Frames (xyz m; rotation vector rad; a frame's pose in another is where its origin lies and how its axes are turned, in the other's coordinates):
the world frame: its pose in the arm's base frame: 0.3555 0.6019 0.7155 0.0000 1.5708 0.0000
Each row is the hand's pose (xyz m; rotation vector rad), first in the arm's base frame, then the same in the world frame.
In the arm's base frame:
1: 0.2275 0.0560 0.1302 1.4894 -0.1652 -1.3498
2: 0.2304 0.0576 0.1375 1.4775 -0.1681 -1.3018
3: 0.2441 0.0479 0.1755 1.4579 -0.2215 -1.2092
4: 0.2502 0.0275 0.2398 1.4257 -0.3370 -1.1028
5: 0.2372 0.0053 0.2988 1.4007 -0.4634 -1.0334
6: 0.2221 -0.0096 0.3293 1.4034 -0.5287 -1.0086
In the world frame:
1: 0.5853 -0.5459 -0.1280 2.2047 -1.1154 0.1084
2: 0.5780 -0.5443 -0.1251 2.1624 -1.1440 0.1367
3: 0.5400 -0.5540 -0.1114 2.0966 -1.2382 0.1955
4: 0.4757 -0.5744 -0.1053 2.0270 -1.3969 0.2589
5: 0.4167 -0.5966 -0.1183 1.9912 -1.5469 0.3005
6: 0.3862 -0.6115 -0.1334 1.9928 -1.6129 0.3262

